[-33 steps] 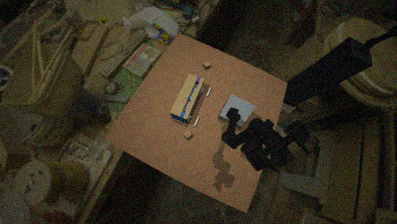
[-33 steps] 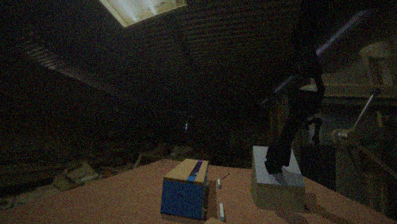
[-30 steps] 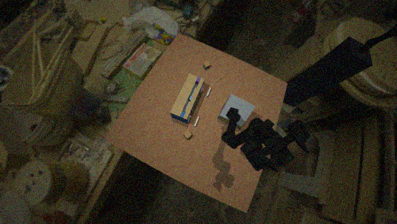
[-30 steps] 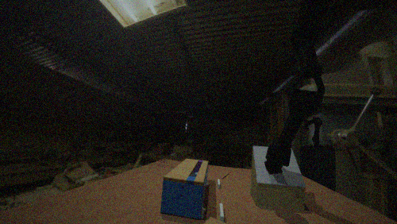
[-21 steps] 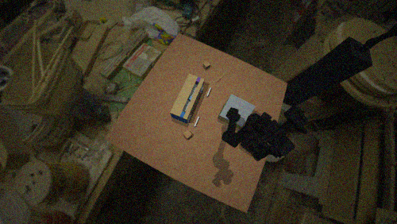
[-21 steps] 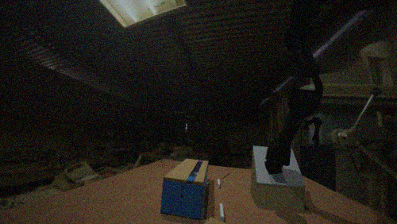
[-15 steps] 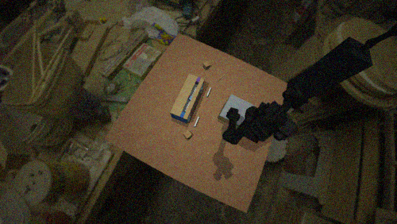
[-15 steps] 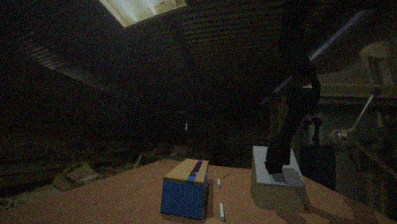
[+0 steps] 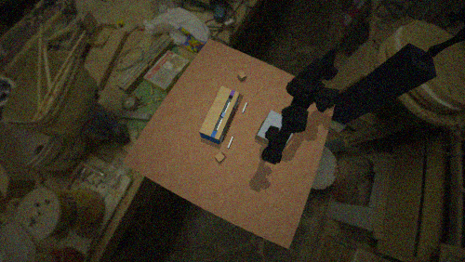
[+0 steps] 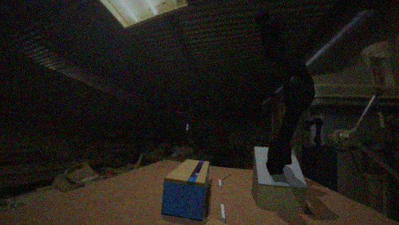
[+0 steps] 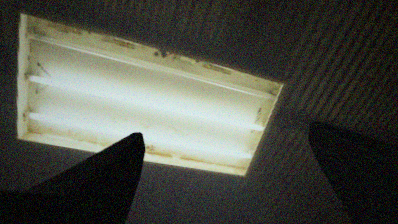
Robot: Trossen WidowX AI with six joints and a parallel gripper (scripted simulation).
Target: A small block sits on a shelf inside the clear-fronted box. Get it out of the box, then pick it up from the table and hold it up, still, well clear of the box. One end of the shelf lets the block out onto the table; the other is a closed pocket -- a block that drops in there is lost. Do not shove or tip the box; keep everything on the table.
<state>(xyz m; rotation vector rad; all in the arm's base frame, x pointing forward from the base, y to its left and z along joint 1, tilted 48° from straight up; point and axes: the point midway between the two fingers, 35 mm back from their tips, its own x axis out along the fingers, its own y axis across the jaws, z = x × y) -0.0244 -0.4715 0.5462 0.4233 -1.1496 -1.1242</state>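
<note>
Right now my gripper tip is 85 cm above the box, 27 cm short of it and 8 cm to the left of it. Round my gripper tip: small blue block (82 cm below, 28 cm ahead, 8 cm to the right).
</note>
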